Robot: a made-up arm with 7 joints.
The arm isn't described. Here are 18 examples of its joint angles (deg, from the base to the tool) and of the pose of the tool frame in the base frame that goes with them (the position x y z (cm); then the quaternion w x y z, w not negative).
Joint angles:
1: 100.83 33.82 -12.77 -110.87 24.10 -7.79 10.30
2: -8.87 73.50 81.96 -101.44 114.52 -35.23 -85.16
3: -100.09 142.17 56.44 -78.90 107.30 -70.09 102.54
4: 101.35 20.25 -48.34 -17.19 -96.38 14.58 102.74
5: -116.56 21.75 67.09 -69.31 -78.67 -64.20 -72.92
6: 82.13 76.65 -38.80 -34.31 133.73 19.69 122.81
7: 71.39 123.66 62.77 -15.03 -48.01 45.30 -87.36
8: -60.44 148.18 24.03 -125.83 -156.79 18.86 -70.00
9: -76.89 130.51 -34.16 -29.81 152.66 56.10 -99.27
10: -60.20 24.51 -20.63 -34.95 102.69 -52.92 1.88
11: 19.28 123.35 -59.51 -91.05 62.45 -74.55 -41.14
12: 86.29 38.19 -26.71 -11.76 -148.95 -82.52 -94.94
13: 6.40 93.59 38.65 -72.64 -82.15 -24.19 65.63
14: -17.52 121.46 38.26 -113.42 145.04 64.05 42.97
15: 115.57 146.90 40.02 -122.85 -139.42 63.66 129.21
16: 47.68 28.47 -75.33 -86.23 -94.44 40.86 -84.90
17: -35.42 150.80 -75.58 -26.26 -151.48 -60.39 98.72
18: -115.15 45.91 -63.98 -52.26 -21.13 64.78 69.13
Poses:
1: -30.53 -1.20 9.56 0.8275 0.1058 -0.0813 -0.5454
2: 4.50 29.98 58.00 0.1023 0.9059 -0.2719 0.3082
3: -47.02 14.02 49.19 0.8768 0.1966 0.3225 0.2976
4: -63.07 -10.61 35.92 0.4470 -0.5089 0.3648 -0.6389
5: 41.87 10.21 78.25 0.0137 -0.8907 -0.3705 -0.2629
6: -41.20 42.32 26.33 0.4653 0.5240 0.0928 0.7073
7: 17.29 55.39 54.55 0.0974 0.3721 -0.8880 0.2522
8: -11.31 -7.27 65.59 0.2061 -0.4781 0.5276 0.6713
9: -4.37 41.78 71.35 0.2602 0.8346 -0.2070 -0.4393
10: 61.65 -1.87 24.47 0.5490 0.3912 -0.7277 0.1269
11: 6.60 39.59 21.95 0.0699 -0.5379 0.1942 0.8173
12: -62.40 21.76 31.40 0.1767 0.0990 0.9624 0.1811
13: 27.13 46.35 49.94 0.0121 0.7390 0.1704 -0.6517
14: 15.44 6.20 65.73 0.5785 0.0115 -0.4497 -0.6804
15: 18.47 15.27 9.23 0.2075 -0.2494 0.6816 0.6559
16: -28.56 -7.09 -12.17 0.8177 -0.2683 -0.1408 0.4894
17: -15.11 42.11 78.46 0.4419 -0.2763 0.8007 -0.2953
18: 52.43 -8.69 64.16 0.3530 0.8420 -0.3721 -0.1672
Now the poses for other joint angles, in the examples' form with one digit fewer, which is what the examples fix.
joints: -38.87 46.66 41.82 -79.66 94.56 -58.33 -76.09
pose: 35.5 31.7 45.9 0.414 0.800 -0.265 0.343
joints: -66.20 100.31 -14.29 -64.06 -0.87 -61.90 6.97
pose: 32.0 34.0 62.6 0.418 -0.824 0.173 0.340
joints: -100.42 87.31 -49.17 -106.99 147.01 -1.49 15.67
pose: 26.0 3.9 64.4 0.265 -0.031 -0.867 -0.420
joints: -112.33 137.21 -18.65 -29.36 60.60 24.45 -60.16
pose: -18.7 49.2 63.5 0.524 0.850 0.047 0.017
